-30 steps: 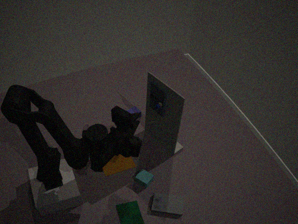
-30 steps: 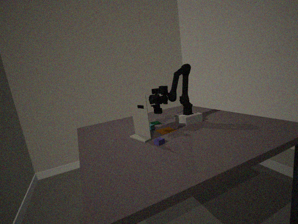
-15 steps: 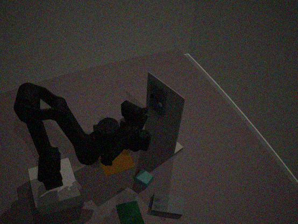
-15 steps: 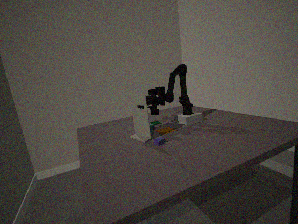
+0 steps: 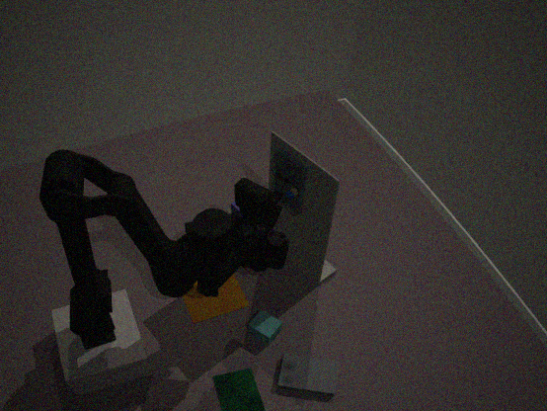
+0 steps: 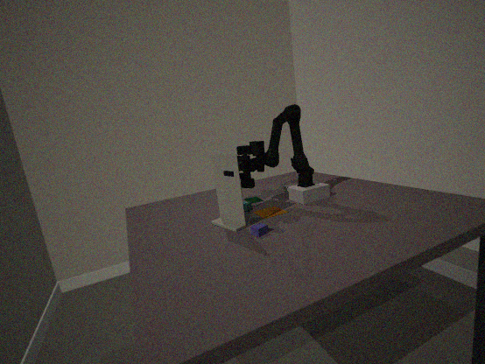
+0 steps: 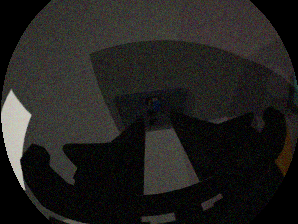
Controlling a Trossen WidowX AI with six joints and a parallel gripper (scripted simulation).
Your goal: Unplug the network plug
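Right now the blue network plug is 30 mm ahead of my gripper tip and 10 mm to the left of it. From my gripper tip the other things lie so: grey plate: 250 mm to the right, 210 mm below, 60 mm behind; upright grey panel: 80 mm below, 50 mm ahead, 30 mm to the left; orange marked square: 220 mm below, 140 mm behind, 10 mm to the left.
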